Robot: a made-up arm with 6 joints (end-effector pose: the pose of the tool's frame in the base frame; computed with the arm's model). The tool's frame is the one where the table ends. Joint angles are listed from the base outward.
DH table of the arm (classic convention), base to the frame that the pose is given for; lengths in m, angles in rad. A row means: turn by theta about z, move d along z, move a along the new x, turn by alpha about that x. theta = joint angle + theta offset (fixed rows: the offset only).
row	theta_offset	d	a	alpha
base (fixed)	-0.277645	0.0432	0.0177	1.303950
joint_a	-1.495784	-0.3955	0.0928	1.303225
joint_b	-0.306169	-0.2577	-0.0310	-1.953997
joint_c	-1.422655	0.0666	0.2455	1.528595
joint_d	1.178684	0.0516	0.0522	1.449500
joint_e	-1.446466	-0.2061	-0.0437	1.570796
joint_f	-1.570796	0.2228	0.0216	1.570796
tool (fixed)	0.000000	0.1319	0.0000	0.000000
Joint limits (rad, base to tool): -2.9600..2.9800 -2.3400..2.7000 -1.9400..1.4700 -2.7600..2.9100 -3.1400..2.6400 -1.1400..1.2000
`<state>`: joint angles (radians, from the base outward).
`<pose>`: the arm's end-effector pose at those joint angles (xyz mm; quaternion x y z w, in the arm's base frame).
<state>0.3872 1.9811 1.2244 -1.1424 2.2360 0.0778</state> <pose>573.6 165.1 337.9 -0.7454 -0.3034 -0.5926 0.0338</pose>
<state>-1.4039 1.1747 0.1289 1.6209 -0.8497 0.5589</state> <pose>149.7 646.2 -30.6 0.1805 0.8014 0.5618 0.0976</pose>
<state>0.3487 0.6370 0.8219 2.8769 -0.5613 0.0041</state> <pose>-11.8 35.3 -261.1 -0.6035 0.2179 0.7647 0.0599</pose>
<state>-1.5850 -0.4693 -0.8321 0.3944 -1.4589 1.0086</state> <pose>81.8 213.7 -606.0 -0.8212 -0.4951 0.1005 0.2652</pose>
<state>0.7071 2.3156 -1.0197 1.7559 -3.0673 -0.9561</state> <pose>360.9 374.0 81.5 0.2020 -0.4241 -0.7826 0.4086</pose>
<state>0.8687 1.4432 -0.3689 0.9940 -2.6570 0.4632</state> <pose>440.6 470.8 280.8 0.4348 0.2672 0.0219 0.8597</pose>
